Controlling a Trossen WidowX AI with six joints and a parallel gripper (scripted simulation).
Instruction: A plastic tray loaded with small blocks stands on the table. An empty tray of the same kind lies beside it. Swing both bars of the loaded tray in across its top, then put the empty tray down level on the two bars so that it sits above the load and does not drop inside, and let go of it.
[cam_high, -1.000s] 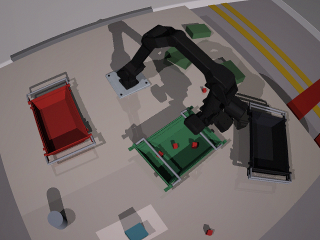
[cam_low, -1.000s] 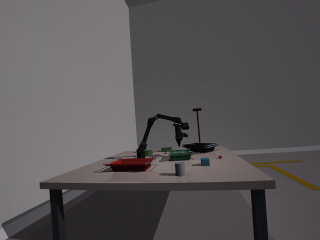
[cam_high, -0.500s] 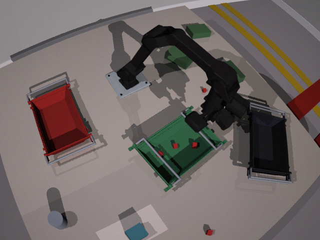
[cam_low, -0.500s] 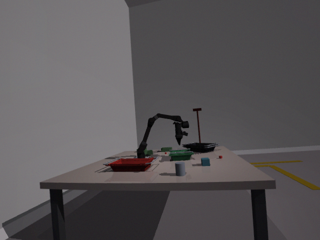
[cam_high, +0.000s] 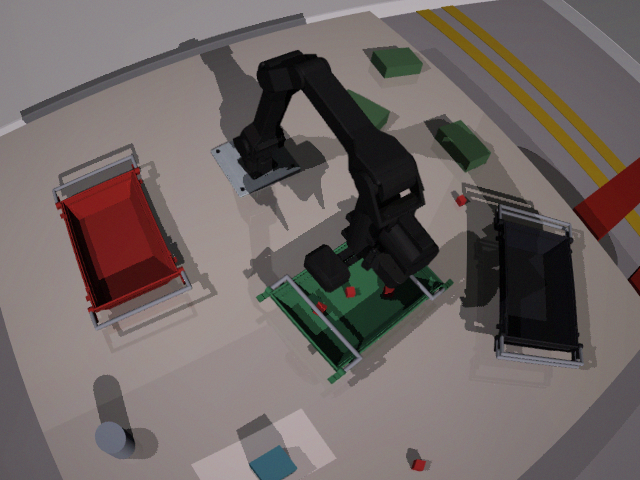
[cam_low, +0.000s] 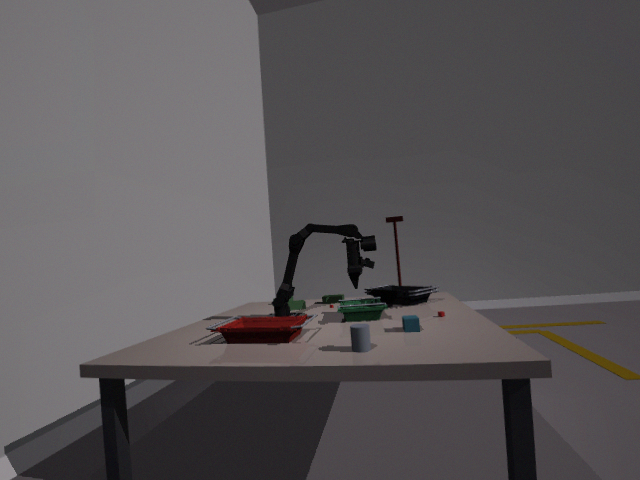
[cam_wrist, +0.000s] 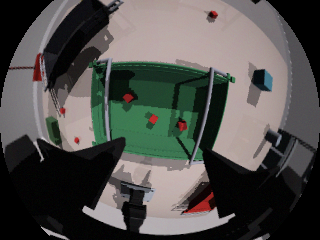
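My gripper tip is 340 mm past the red tray, 290 mm to the left of it and 80 mm above it. Also, from my gripper tip: blue block (170 mm ahead, 300 mm to the right, 110 mm below); grey cylinder (10 mm behind, 500 mm to the right, 90 mm below); small red cube (330 mm ahead, 100 mm to the right, 120 mm below).
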